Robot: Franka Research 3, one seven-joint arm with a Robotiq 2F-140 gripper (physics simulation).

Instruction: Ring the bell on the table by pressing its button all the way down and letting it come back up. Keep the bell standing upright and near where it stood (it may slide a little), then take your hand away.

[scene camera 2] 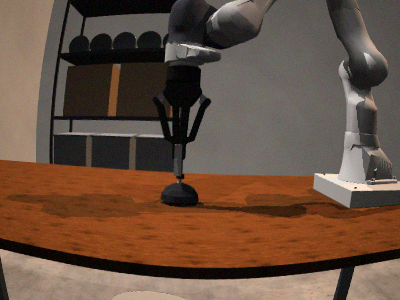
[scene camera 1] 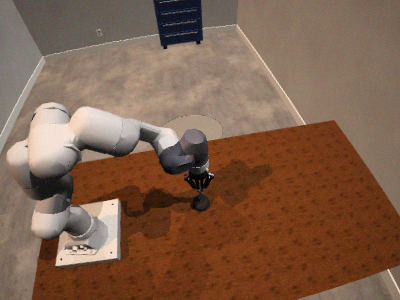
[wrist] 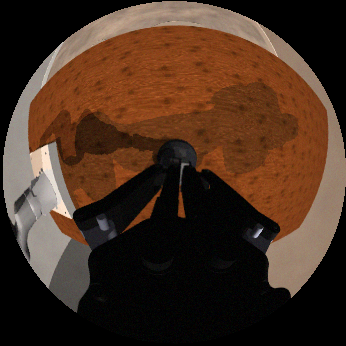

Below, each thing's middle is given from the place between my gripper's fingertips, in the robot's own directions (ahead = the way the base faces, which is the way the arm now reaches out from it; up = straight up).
I see my gripper 10 mm past the dark domed bell (scene camera 2: 177,194), 20 mm to the left of it and 30 mm above it.
